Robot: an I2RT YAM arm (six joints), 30 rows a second.
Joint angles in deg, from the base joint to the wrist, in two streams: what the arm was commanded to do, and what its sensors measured. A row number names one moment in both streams.
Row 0, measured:
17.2, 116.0, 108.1, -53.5, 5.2, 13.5
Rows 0 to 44, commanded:
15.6, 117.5, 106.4, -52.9, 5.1, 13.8
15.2, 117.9, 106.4, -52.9, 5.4, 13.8
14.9, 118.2, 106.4, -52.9, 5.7, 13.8
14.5, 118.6, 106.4, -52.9, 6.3, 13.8
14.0, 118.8, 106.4, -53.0, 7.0, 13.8
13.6, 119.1, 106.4, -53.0, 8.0, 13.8
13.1, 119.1, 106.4, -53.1, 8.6, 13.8
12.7, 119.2, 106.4, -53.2, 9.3, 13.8
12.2, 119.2, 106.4, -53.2, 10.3, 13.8
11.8, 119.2, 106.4, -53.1, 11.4, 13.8
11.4, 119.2, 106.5, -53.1, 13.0, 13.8
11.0, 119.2, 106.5, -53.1, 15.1, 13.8
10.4, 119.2, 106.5, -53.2, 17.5, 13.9
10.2, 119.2, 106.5, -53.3, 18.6, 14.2
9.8, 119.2, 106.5, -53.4, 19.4, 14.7
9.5, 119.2, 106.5, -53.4, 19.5, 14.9
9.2, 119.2, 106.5, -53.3, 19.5, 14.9
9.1, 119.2, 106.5, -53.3, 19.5, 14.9
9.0, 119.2, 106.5, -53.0, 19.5, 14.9
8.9, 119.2, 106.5, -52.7, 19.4, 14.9
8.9, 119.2, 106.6, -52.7, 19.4, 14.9
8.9, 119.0, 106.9, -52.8, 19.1, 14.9
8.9, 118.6, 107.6, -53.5, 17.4, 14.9
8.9, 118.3, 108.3, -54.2, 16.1, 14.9
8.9, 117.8, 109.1, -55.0, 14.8, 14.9
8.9, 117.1, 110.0, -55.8, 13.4, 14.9
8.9, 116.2, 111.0, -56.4, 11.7, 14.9
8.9, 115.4, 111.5, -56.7, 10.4, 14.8
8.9, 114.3, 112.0, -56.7, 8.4, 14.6
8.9, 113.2, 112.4, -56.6, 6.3, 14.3
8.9, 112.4, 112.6, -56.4, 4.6, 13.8
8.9, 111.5, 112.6, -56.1, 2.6, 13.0
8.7, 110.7, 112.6, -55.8, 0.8, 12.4
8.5, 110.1, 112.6, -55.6, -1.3, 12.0
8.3, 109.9, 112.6, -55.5, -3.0, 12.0
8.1, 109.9, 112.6, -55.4, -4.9, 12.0
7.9, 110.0, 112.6, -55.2, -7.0, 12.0
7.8, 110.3, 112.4, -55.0, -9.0, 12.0
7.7, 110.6, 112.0, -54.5, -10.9, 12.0
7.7, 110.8, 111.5, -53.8, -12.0, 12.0
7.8, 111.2, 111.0, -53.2, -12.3, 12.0
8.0, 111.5, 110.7, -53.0, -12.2, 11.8
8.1, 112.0, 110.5, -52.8, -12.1, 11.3
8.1, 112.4, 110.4, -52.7, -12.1, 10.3
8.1, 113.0, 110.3, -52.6, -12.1, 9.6
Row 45, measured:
8.2, 111.5, 111.0, -53.1, -9.2, 11.9
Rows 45 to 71, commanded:
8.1, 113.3, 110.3, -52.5, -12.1, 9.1
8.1, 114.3, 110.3, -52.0, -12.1, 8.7
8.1, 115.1, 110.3, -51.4, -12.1, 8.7
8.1, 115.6, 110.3, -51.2, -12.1, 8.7
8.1, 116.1, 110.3, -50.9, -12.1, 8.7
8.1, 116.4, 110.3, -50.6, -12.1, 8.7
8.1, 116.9, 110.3, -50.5, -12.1, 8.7
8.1, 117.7, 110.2, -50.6, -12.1, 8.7
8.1, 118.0, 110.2, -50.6, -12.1, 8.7
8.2, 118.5, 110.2, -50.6, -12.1, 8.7
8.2, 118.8, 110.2, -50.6, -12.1, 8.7
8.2, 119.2, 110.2, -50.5, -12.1, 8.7
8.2, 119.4, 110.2, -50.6, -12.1, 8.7
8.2, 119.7, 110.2, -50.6, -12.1, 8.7
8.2, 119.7, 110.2, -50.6, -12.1, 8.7
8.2, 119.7, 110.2, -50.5, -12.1, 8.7
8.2, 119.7, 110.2, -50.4, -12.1, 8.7
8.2, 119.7, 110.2, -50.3, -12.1, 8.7
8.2, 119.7, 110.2, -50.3, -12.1, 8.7
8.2, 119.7, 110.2, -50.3, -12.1, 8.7
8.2, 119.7, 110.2, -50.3, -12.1, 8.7
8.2, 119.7, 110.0, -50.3, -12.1, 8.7
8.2, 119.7, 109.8, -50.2, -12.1, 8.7
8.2, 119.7, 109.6, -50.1, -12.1, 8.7
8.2, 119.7, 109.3, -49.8, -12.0, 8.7
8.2, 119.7, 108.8, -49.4, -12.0, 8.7
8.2, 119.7, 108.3, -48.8, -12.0, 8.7
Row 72, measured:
8.3, 119.6, 109.8, -50.0, -11.8, 9.0
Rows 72 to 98, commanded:
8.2, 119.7, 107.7, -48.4, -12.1, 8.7
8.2, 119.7, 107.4, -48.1, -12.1, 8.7
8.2, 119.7, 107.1, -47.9, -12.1, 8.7
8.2, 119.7, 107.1, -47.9, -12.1, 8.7
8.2, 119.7, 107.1, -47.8, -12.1, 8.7
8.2, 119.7, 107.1, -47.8, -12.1, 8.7
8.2, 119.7, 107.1, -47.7, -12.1, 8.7
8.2, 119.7, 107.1, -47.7, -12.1, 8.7
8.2, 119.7, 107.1, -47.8, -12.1, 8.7
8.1, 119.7, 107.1, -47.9, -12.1, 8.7
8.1, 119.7, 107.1, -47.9, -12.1, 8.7
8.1, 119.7, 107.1, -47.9, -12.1, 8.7
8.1, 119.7, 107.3, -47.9, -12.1, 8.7
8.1, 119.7, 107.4, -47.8, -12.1, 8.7
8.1, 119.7, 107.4, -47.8, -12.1, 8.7
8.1, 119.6, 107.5, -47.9, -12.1, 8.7
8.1, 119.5, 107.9, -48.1, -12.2, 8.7
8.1, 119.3, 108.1, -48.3, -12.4, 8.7
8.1, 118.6, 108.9, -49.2, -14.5, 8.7
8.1, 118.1, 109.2, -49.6, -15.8, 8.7
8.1, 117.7, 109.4, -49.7, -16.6, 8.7
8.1, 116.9, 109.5, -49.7, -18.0, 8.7
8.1, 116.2, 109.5, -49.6, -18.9, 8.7
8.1, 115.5, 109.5, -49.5, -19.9, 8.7
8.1, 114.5, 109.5, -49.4, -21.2, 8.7
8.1, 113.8, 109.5, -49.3, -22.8, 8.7
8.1, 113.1, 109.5, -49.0, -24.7, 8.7
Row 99, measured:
8.4, 118.6, 107.8, -49.7, -18.7, 8.8
